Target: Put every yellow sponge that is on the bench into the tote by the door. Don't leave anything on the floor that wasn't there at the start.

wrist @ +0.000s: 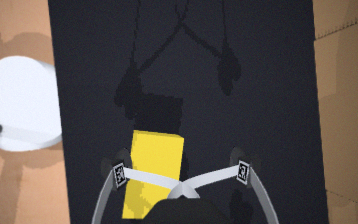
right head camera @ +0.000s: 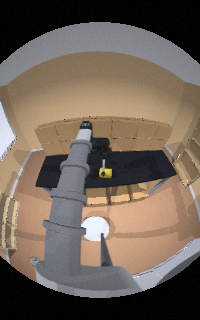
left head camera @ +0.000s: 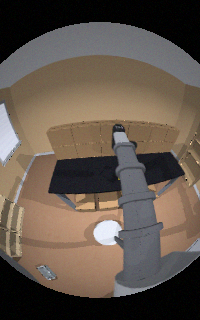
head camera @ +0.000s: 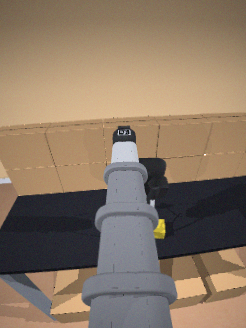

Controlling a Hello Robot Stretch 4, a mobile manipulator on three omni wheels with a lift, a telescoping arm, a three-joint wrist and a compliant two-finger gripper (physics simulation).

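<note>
A yellow sponge (head camera: 160, 229) (right head camera: 108, 172) (wrist: 158, 155) lies on the black bench (head camera: 35, 245) (left head camera: 75, 175) (right head camera: 55, 170) (wrist: 280, 125). In the head camera view the arm hides part of it. My gripper (wrist: 180, 160) is open above the bench, its fingertips wide apart. In the wrist view the sponge shows between the fingertips, nearer the left one, and runs under the fingers and the gripper's dark body. The fingers' shadows fall on the bench top, apart from the fingers. No tote by a door can be made out.
Tan panels (head camera: 80, 145) (left head camera: 90, 140) stand along the bench's back edge, and open tan compartments (head camera: 185, 290) sit below it. A white round object (left head camera: 107, 232) (right head camera: 95, 228) (wrist: 27, 100) is in front of the bench. A small grey object (left head camera: 46, 272) lies on the floor.
</note>
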